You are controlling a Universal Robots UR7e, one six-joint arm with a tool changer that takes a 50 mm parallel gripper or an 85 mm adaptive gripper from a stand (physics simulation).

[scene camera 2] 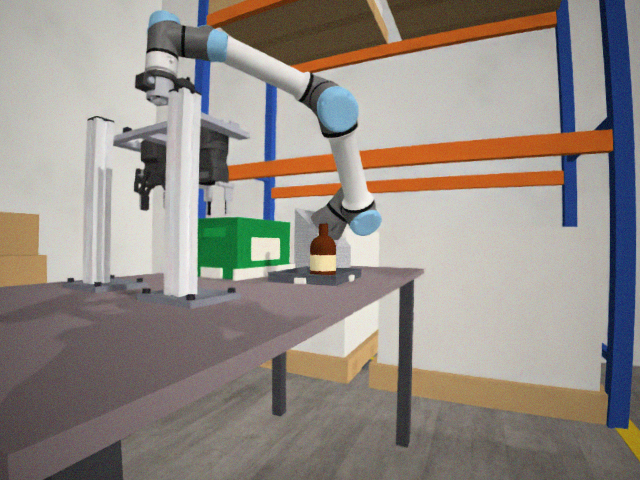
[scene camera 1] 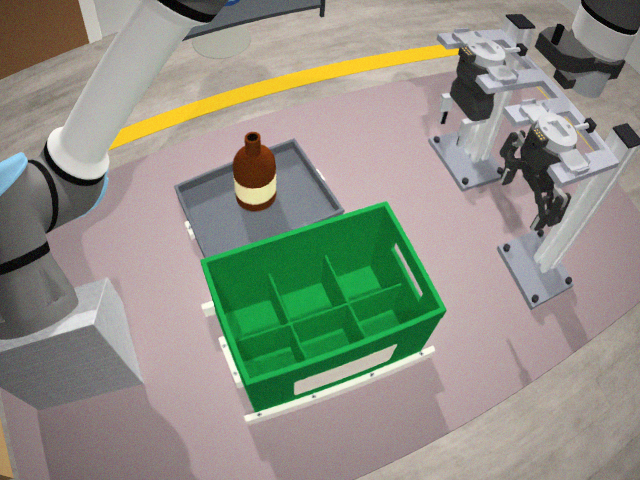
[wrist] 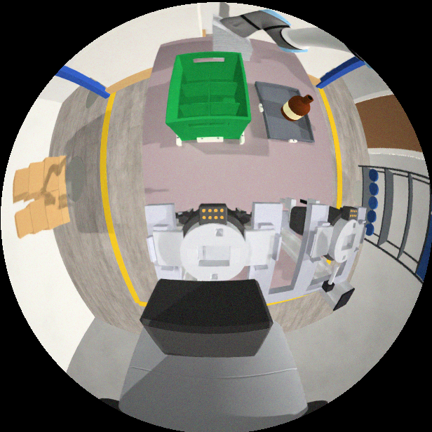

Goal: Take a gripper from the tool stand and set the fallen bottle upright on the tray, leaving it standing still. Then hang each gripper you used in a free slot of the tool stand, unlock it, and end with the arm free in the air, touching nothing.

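Places are measured from the arm's base along level axes (x ahead, y left, z up), in centimetres.
Pixels of known places: hand, its tool point: (scene camera 2: 159, 100); arm's base, origin of its link: (scene camera 1: 36, 317).
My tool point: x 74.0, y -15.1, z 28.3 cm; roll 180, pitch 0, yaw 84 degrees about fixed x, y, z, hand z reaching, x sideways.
Note:
Ahead of a thing's pixels: the offset from my tool point to its top centre. "spot": to the spot under its first point.
The brown bottle {dx -31.1, dy +31.2, dz -29.1 cm} (scene camera 1: 254, 175) (scene camera 2: 323, 253) (wrist: 297, 108) stands upright on the grey tray {spot: dx -21.7, dy +28.1, dz -44.5 cm} (scene camera 1: 310, 188) (scene camera 2: 279, 277) (wrist: 275, 120). The adaptive gripper (scene camera 1: 522, 205) hangs in the near slot of the tool stand (scene camera 1: 584, 206) (scene camera 2: 180, 206) (wrist: 262, 215), its fingers open and empty. Its round coupling plate (wrist: 214, 250) is bare in the wrist view. The parallel gripper (scene camera 1: 451, 130) (scene camera 2: 217, 206) hangs in the other slot, nothing between its fingers. The arm's bare tool changer (scene camera 1: 591, 85) (scene camera 2: 157, 97) is in the air above the stand, apart from it, carrying no gripper.
A green crate {dx -33.9, dy +2.1, dz -27.5 cm} (scene camera 1: 330, 369) (scene camera 2: 222, 248) (wrist: 207, 129) with dividers stands beside the tray. The stand's posts rise near the arm's end. The arm's base sits on a grey block (scene camera 1: 67, 356). A shelf rack (scene camera 2: 439, 149) stands behind the table.

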